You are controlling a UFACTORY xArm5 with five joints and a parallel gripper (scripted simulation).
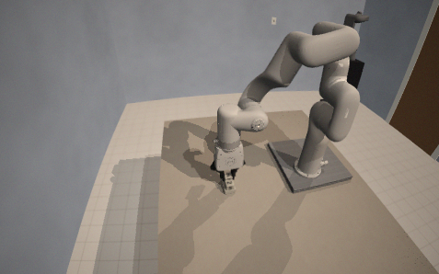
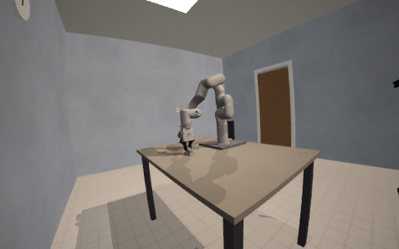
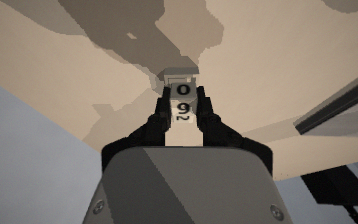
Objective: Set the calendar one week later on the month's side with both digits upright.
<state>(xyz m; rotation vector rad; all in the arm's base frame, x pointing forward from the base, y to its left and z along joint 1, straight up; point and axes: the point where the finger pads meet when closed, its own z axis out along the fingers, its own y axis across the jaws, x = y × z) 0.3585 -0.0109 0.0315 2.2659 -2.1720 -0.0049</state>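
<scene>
Now: hand 4 cm above the calendar tray and 2 cm to the right of it.
</scene>
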